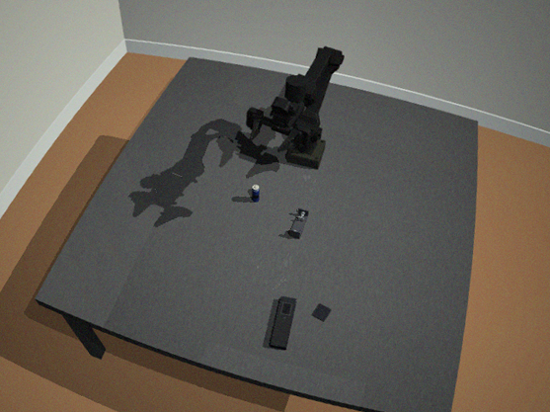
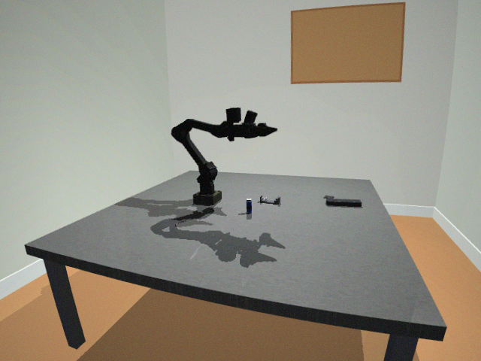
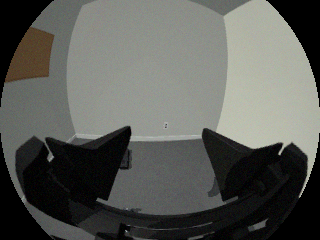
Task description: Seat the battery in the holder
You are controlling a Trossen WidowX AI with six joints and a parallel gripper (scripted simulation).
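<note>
The battery is 90 mm behind my gripper tip, 70 mm to the right of it and 330 mm below it. Also, from my gripper tip: remote control 290 mm ahead, 200 mm to the left, 350 mm below; battery cover 210 mm ahead, 280 mm to the left, 360 mm below.
</note>
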